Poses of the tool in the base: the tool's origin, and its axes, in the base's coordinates. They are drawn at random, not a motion.
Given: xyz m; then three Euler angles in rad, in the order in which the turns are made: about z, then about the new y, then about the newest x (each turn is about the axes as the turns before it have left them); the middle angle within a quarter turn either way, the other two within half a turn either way.
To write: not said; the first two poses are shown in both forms.
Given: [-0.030 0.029 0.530 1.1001 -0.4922 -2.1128]
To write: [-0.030 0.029 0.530 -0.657 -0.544 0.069 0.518]
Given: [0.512 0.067 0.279 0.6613 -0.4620 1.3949]
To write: [0.512 0.067 0.279 0.648 0.037 0.381 0.658]
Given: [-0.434 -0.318 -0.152 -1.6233 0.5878 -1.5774]
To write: [-0.434 -0.318 -0.152 -0.319 0.633 -0.348 0.613]
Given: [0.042 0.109 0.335 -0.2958 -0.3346 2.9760]
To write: [0.042 0.109 0.335 0.970 -0.158 0.152 0.105]
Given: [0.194 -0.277 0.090 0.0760 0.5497 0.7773]
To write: [0.194 -0.277 0.090 0.355 0.265 -0.069 0.894]
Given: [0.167 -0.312 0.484 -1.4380 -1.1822 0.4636]
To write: [0.167 -0.312 0.484 -0.214 -0.534 -0.436 0.692]
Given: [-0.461 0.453 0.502 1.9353 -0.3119 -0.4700]
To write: [-0.461 0.453 0.502 -0.006 -0.275 0.771 0.575]
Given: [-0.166 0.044 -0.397 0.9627 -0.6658 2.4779]
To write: [-0.166 0.044 -0.397 0.841 0.319 0.416 0.130]
